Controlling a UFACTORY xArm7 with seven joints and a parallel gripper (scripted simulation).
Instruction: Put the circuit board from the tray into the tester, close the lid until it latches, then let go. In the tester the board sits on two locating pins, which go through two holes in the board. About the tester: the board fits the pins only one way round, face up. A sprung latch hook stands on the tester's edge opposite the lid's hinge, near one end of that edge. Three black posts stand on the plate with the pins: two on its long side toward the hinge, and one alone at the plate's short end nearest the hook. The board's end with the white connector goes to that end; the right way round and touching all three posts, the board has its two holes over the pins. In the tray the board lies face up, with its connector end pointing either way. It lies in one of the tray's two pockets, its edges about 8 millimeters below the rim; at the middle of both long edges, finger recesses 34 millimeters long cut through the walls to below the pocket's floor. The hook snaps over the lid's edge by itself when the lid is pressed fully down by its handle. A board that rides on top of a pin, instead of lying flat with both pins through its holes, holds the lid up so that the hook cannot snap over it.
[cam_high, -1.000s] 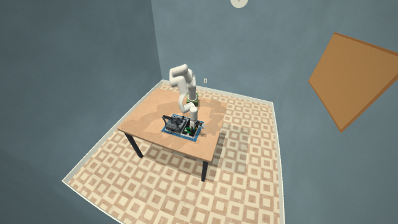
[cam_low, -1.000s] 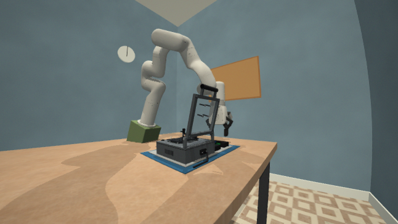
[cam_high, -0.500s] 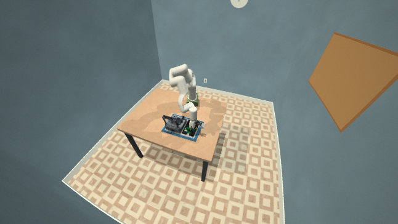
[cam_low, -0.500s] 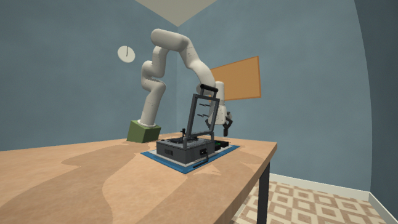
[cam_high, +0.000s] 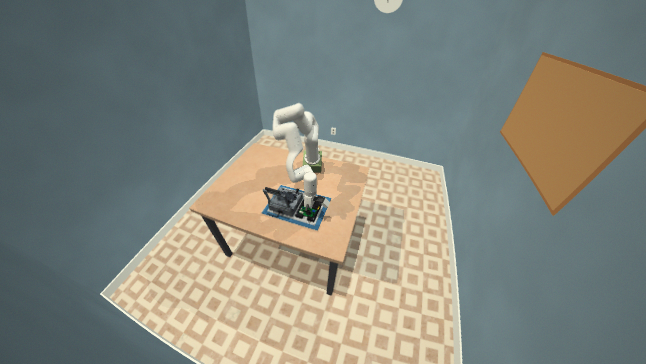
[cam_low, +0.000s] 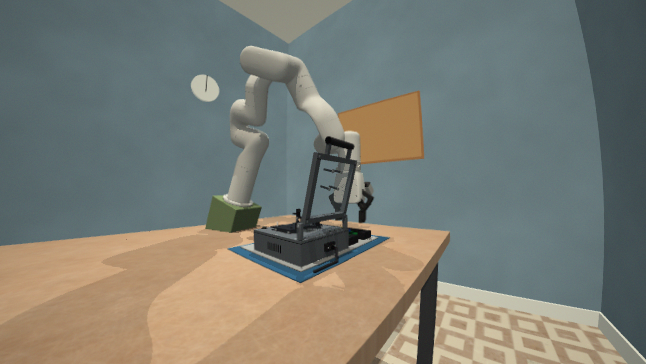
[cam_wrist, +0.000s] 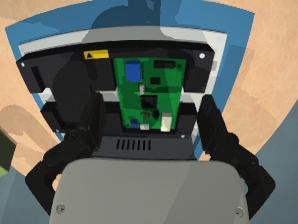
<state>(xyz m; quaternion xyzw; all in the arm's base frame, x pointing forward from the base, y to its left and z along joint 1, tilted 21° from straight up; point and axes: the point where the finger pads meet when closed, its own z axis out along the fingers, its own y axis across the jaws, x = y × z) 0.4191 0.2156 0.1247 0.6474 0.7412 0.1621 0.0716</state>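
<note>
The green circuit board lies 5 cm below my hand and 3 cm to the right of it. From my hand the other things lie so: clear lid: 18 cm to the right, 12 cm above, 11 cm ahead; then grey tester: 16 cm to the right, 5 cm above, 1 cm ahead.
</note>
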